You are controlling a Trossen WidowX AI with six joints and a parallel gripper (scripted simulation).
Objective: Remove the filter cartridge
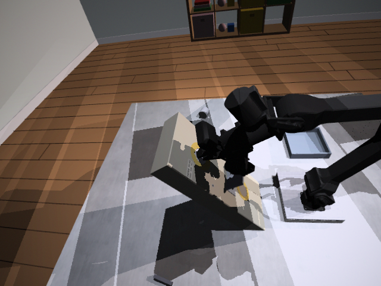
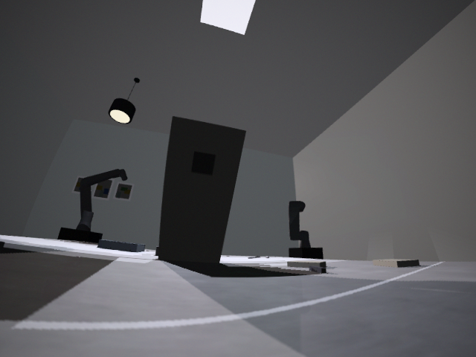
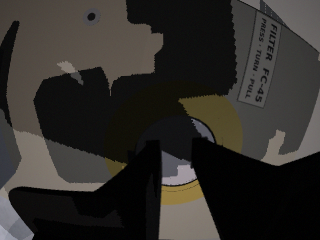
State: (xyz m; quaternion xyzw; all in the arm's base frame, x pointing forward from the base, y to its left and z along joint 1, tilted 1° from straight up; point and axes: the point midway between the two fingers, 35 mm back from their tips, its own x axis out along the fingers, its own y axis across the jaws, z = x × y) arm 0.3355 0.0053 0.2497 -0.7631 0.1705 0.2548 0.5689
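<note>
My gripper tip is 10 mm short of the round filter cartridge and 10 mm above it. Also, from my gripper tip: grey tray: 410 mm behind, 290 mm to the right, 260 mm below; small grey cylinder: 500 mm to the right, 240 mm below, 40 mm ahead.
</note>
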